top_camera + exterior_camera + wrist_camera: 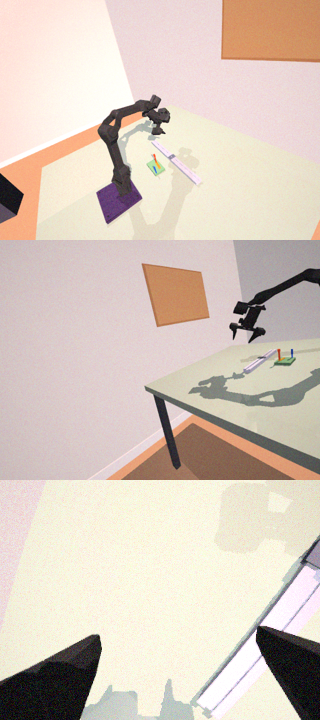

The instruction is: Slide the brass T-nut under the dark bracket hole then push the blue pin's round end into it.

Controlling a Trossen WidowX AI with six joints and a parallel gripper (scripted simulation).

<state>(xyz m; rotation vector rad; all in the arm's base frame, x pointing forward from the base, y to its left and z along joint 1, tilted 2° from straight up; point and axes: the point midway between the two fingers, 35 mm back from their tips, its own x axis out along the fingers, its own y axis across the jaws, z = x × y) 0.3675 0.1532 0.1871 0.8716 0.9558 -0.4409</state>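
My gripper tip is now 16 cm past the brass T-nut, 12 cm to the left of it and 12 cm above it. Round my gripper tip: aluminum rail: 15 cm below, 12 cm to the right, 6 cm behind; green tray: 19 cm behind, 16 cm below, 13 cm to the right; blue pin: 20 cm behind, 16 cm to the right, 14 cm below.
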